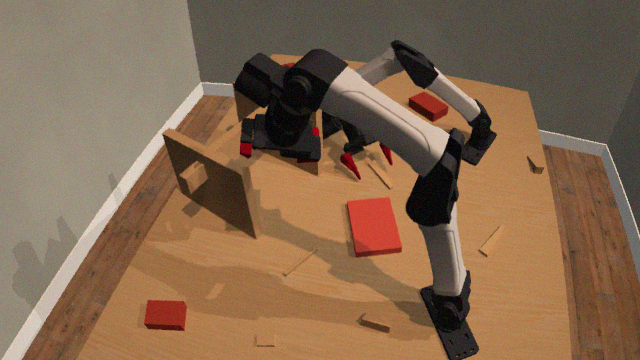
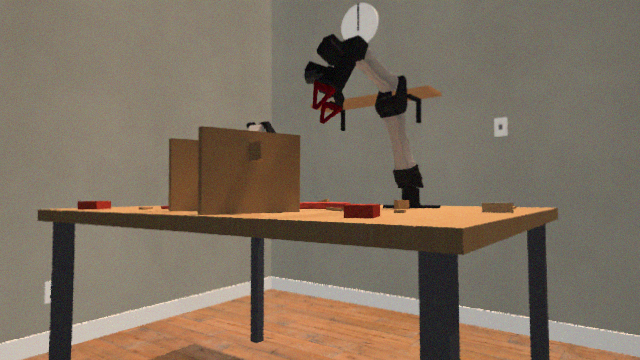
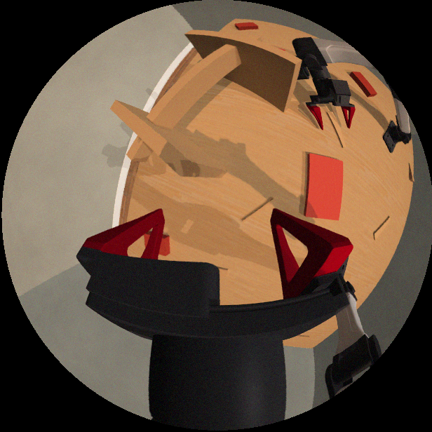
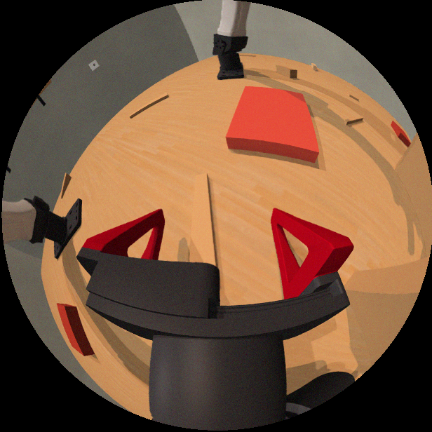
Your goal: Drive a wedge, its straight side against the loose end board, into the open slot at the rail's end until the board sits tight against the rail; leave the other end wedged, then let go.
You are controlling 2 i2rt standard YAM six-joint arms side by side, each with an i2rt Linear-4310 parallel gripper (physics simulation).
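Pixels of known places: left gripper, fingertip midpoint: (image 1: 273, 157) (image 2: 318, 116); right gripper, fingertip midpoint: (image 1: 376, 172); left arm's base at its link origin: (image 1: 448, 321); right arm's base at its link origin: (image 1: 477, 145).
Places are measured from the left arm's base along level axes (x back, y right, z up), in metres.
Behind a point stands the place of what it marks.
Two upright wooden boards, a near board (image 1: 225, 192) @(x -0.411, y 0.403, z 0.127 m) (image 2: 225, 172) @(x -0.511, y 0.517, z 0.107 m) (image 3: 131, 119) and a far board (image 1: 245, 105) @(x -0.324, y 0.711, z 0.153 m) (image 2: 183, 175) @(x -0.326, y 0.714, z 0.109 m) (image 3: 260, 75), stand with a wooden rail (image 3: 192, 87) between them. The rail's end (image 1: 194, 177) @(x -0.477, y 0.422, z 0.174 m) (image 2: 255, 150) @(x -0.491, y 0.444, z 0.165 m) sticks out through the near board. Slot details are too small or hidden. My left gripper (image 1: 277, 156) @(x -0.298, y 0.303, z 0.288 m) (image 2: 320, 115) @(x -0.298, y 0.303, z 0.288 m) (image 3: 217, 214) is open and empty, high near the boards. My right gripper (image 1: 375, 171) @(x -0.011, y 0.476, z 0.023 m) (image 4: 217, 214) is open, low over the table; a thin wooden strip (image 4: 202, 220) lies below it. Other thin strips (image 1: 300, 262) @(x -0.273, y 0.251, z 0.008 m) (image 1: 492, 240) @(x 0.205, y 0.167, z 0.009 m) lie apart.
A flat red slab (image 1: 374, 226) @(x -0.079, y 0.298, z 0.020 m) (image 3: 325, 187) (image 4: 272, 120) lies mid-table. Red blocks lie at the near left (image 1: 166, 315) @(x -0.602, y 0.157, z 0.028 m) and back (image 1: 425, 104) @(x 0.265, y 0.735, z 0.035 m). Small wooden blocks (image 1: 375, 322) @(x -0.163, y 0.039, z 0.030 m) (image 1: 535, 165) @(x 0.501, y 0.369, z 0.021 m) and a flat piece (image 1: 266, 341) @(x -0.390, y 0.063, z 0.008 m) also lie on the table (image 1: 530, 300) @(x 0.220, y -0.029, z 0.000 m).
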